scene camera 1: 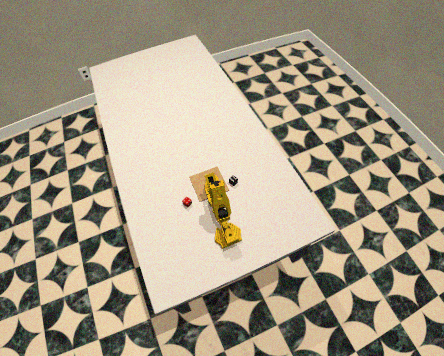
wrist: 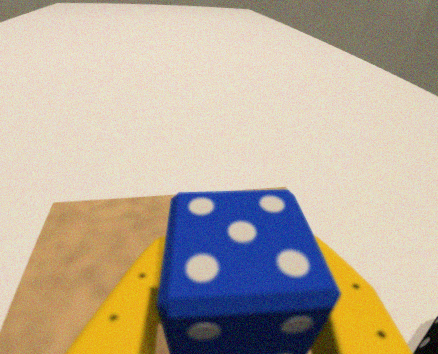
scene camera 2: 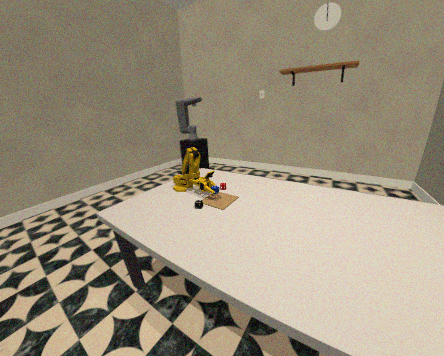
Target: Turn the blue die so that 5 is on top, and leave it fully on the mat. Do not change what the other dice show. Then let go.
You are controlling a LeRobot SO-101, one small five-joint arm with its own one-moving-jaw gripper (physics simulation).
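There is a blue die (wrist: 237, 264) that I can see, and I see a tan mat (wrist: 85, 247) as well.
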